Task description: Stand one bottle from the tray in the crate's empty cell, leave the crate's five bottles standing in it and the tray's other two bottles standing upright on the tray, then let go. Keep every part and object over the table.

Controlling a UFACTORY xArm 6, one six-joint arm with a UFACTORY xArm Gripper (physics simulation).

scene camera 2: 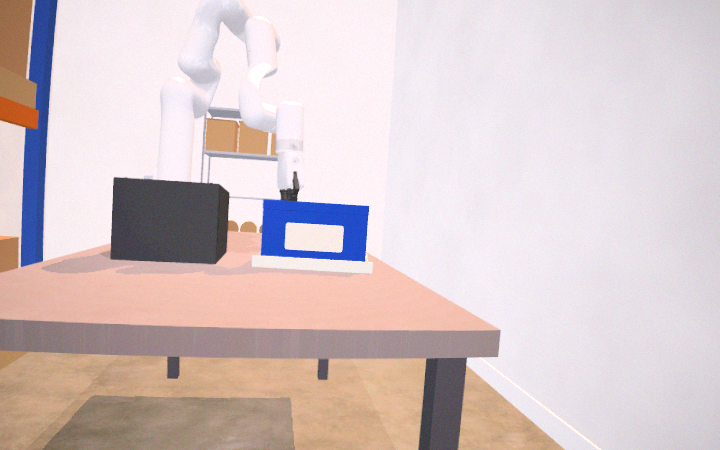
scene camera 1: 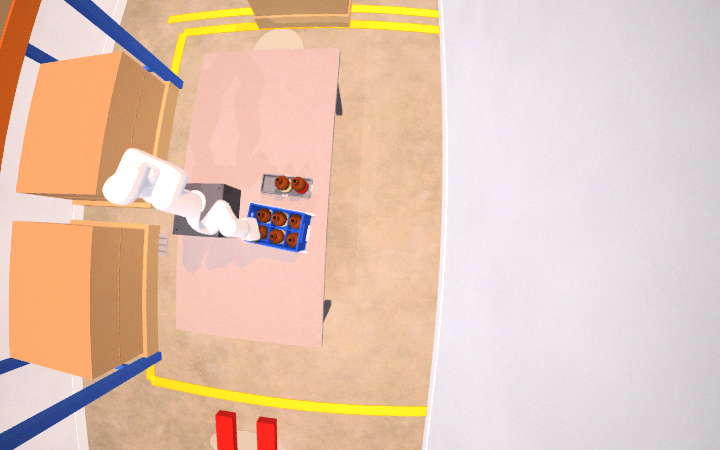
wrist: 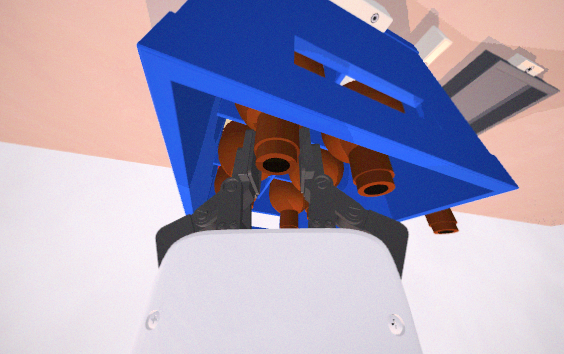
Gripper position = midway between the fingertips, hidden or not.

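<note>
There's a blue-label bottle (wrist: 277, 147) here, along with a cream-label bottle (wrist: 333, 167) and another cream-label bottle (wrist: 233, 133). As for my gripper, I can see it at (scene camera 2: 288, 215), and it's there in the wrist view too (wrist: 279, 141).
</note>
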